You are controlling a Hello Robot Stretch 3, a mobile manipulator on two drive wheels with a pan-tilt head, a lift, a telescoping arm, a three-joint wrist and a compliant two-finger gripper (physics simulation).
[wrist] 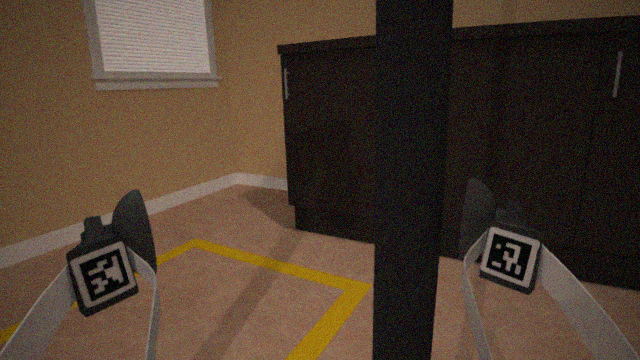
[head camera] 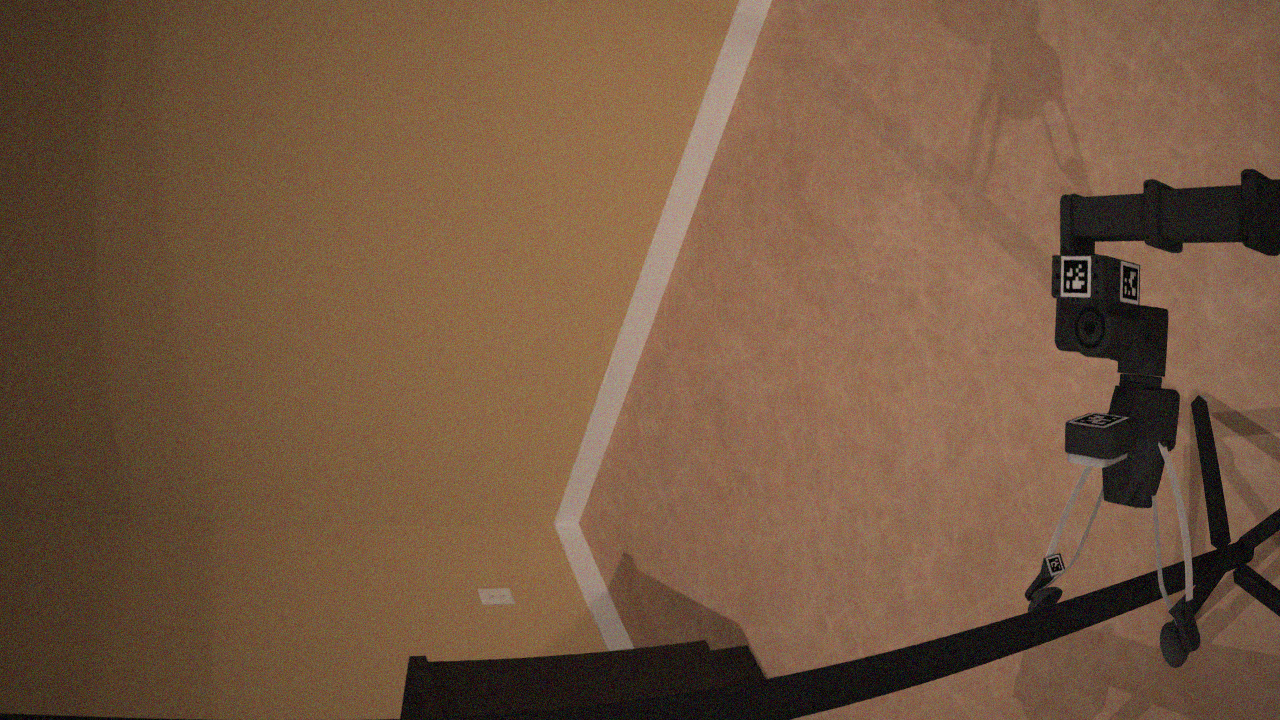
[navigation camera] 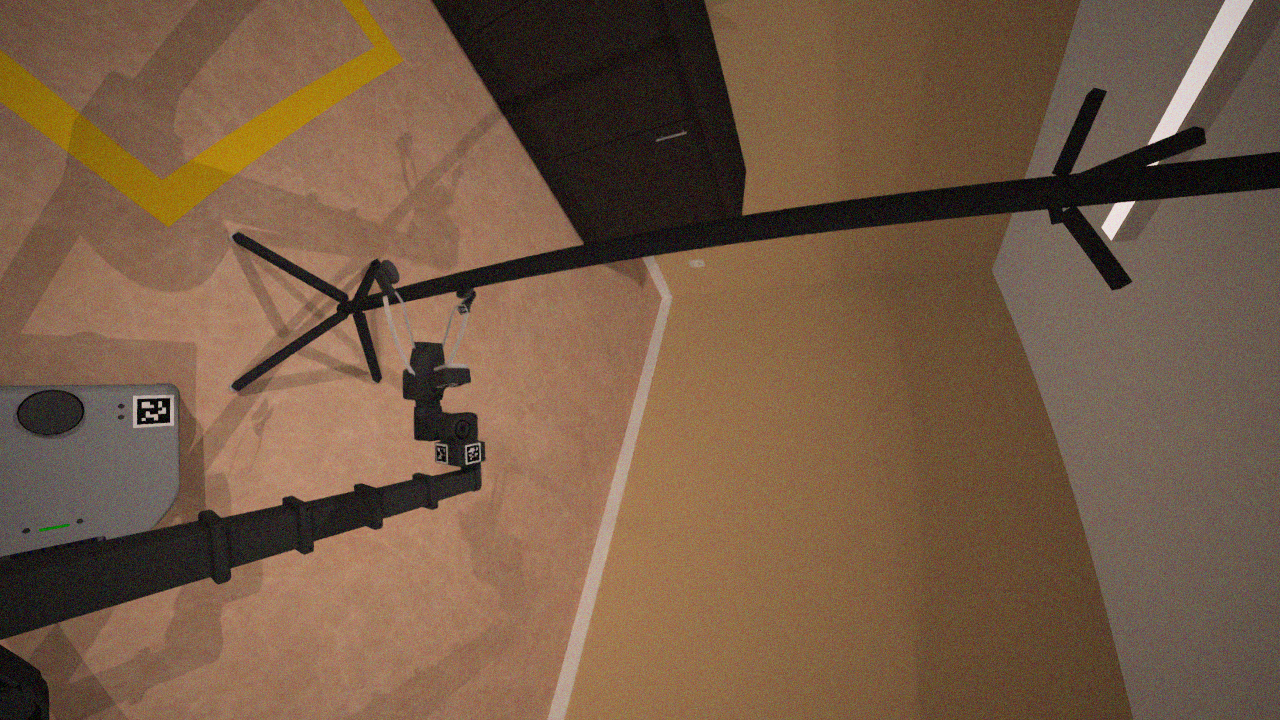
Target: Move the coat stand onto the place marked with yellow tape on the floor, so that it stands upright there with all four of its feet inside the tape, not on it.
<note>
I see my gripper point(head camera: 1102, 641), a black coat stand point(navigation camera: 1127, 178), a dark cabinet point(navigation camera: 627, 117), a yellow tape square point(navigation camera: 167, 200) and a window with a blind point(wrist: 127, 52).
The black coat stand is seen too in the wrist view point(wrist: 413, 52). My gripper also shows in the wrist view point(wrist: 308, 213) and in the navigation camera view point(navigation camera: 430, 271). The dark cabinet is seen too in the wrist view point(wrist: 536, 109).
</note>
